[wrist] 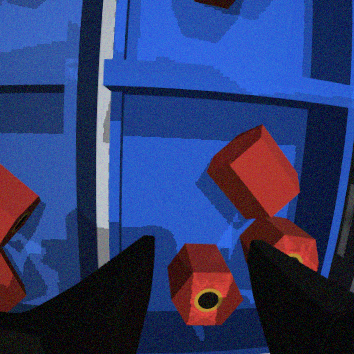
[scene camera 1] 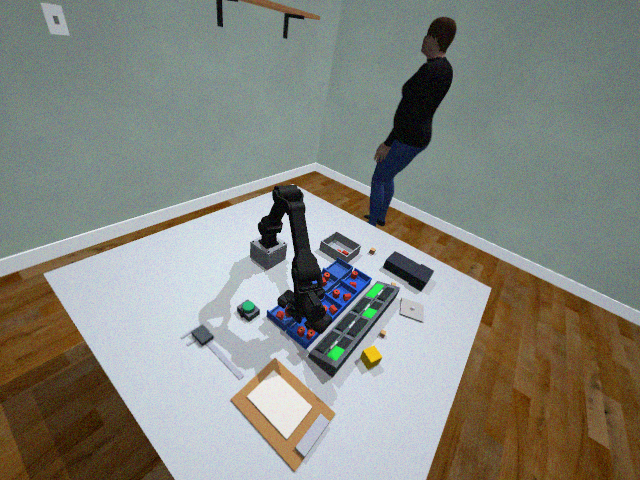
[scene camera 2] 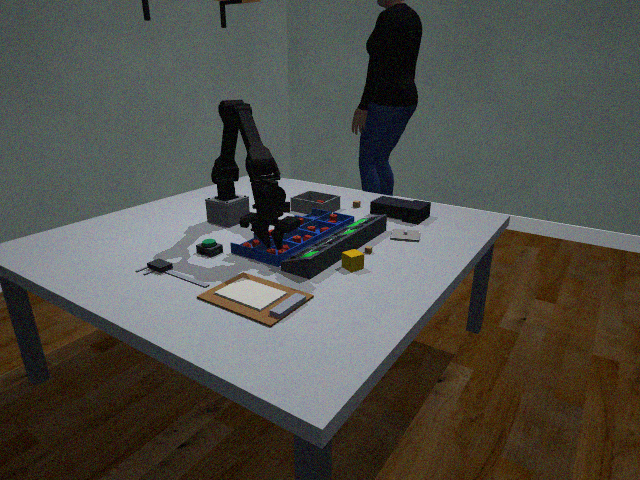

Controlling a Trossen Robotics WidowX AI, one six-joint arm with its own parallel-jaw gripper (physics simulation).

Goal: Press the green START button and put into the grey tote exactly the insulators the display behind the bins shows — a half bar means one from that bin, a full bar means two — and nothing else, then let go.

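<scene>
My gripper (scene camera 1: 305,321) (scene camera 2: 273,248) (wrist: 201,248) is partly open and empty, low over the end bin of the blue bins (scene camera 1: 286,333) (scene camera 2: 253,255) (wrist: 200,80). In the wrist view, a red hexagonal insulator (wrist: 197,262) lies between the fingers' lines; a second insulator (wrist: 265,175) lies beyond, and a third insulator (wrist: 295,240) is partly hidden by the right finger. The grey tote (scene camera 1: 332,254) (scene camera 2: 305,206) holds red insulator material; its count is unclear. The display (scene camera 1: 330,365) (scene camera 2: 320,265) shows three green bars, the farthest looking longest. The green START button (scene camera 1: 248,306) (scene camera 2: 208,242) stands beside the bins.
A yellow cube (scene camera 1: 371,357) (scene camera 2: 353,260) and small wooden blocks stand behind the display. A clipboard (scene camera 1: 315,408) (scene camera 2: 305,298), a caliper (scene camera 1: 202,335) (scene camera 2: 159,265) and a dark box (scene camera 1: 408,268) (scene camera 2: 400,207) lie around. A person (scene camera 1: 421,103) (scene camera 2: 392,62) stands beyond the table.
</scene>
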